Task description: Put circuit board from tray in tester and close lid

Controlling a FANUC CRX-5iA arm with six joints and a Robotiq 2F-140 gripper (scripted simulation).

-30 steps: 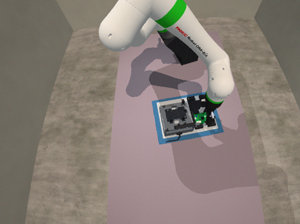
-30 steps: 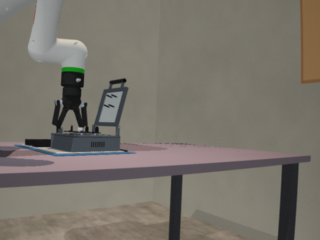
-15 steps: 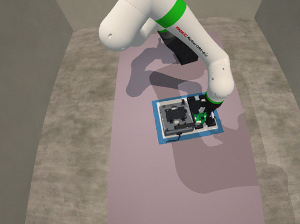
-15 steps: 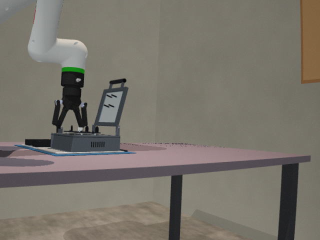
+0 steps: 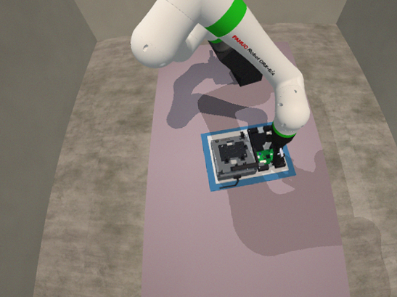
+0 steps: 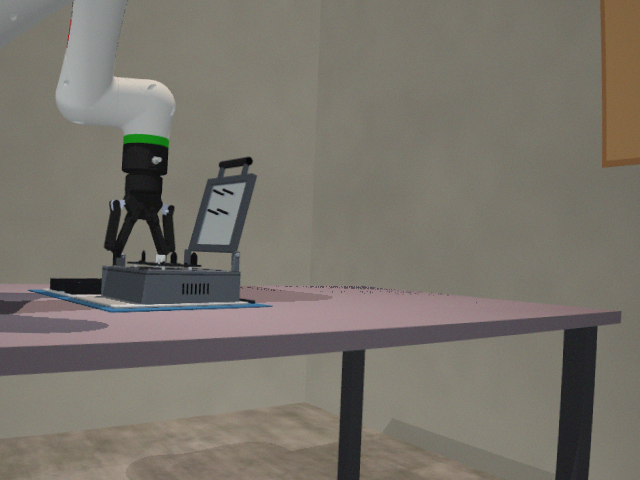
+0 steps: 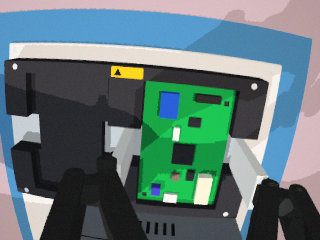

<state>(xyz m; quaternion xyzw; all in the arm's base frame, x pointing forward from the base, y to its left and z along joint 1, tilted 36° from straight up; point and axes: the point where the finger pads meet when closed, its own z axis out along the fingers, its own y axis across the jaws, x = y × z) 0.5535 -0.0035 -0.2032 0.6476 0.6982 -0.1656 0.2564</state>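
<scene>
My hand is 2 cm above the green circuit board. Also, from my hand: tester lid (17 cm to the right, 14 cm above, 9 cm ahead); latch hook (11 cm to the right, 10 cm behind, 5 cm above); tester (13 cm to the right, 7 cm above).
</scene>
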